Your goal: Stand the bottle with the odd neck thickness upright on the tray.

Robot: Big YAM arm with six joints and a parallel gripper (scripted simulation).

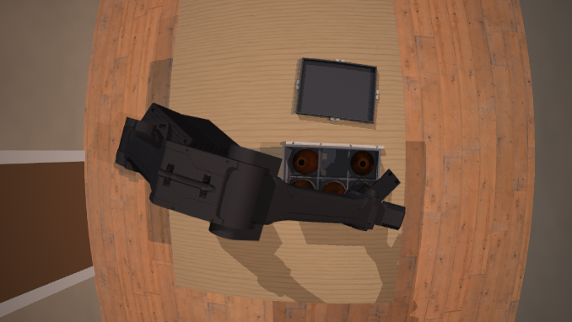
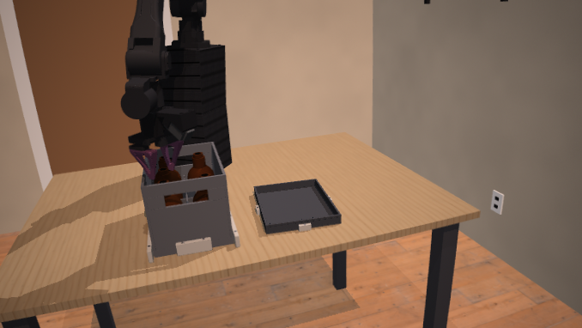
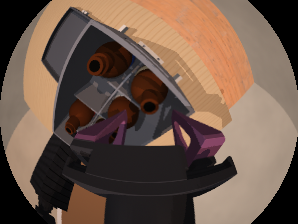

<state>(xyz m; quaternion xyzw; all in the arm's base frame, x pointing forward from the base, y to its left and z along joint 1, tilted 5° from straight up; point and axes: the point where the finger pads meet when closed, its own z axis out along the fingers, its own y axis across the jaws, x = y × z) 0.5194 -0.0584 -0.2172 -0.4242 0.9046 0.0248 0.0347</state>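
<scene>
Right now my hand is 100 mm past the grey crate, 100 mm above it and 40 mm to the right of it. Also, from my hand: dark tray: 320 mm to the left, 180 mm below, 120 mm behind.
</scene>
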